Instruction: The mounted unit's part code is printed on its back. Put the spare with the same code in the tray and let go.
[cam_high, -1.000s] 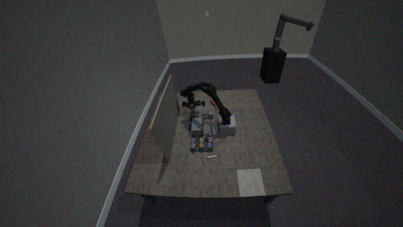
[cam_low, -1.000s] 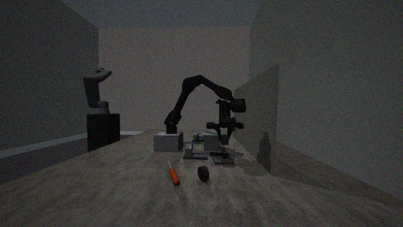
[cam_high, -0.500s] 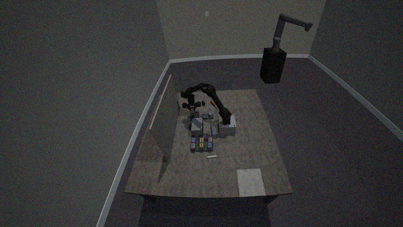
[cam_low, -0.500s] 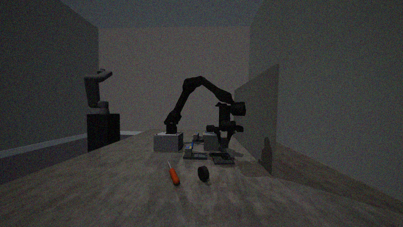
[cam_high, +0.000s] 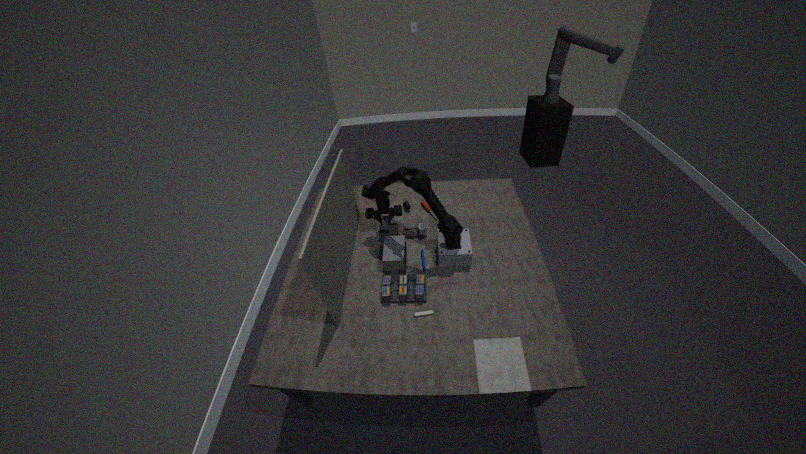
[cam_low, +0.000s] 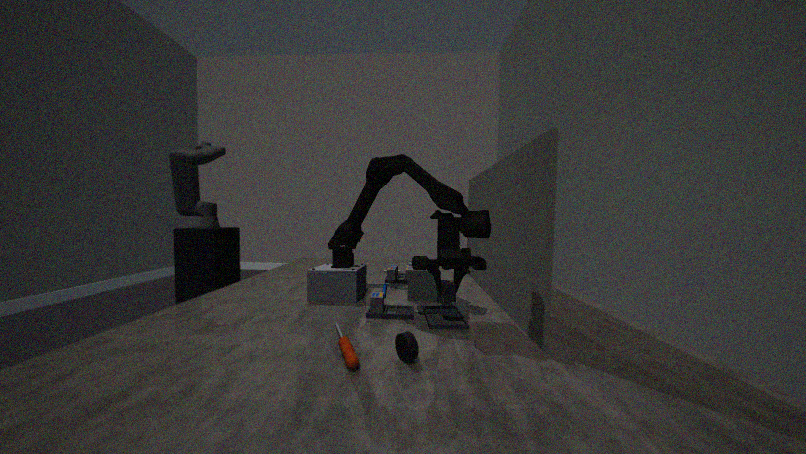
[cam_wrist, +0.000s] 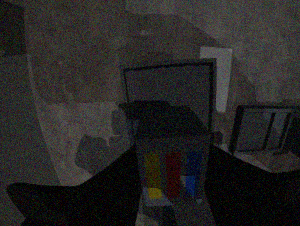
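The dark-rimmed tray is 10 mm behind my gripper tip and 60 mm below it. From my gripper tip the other things lie so: grey mounted unit: 40 mm behind, 220 mm to the left, 10 mm below; tall dark panel: 200 mm ahead, 190 mm to the left, 160 mm above.
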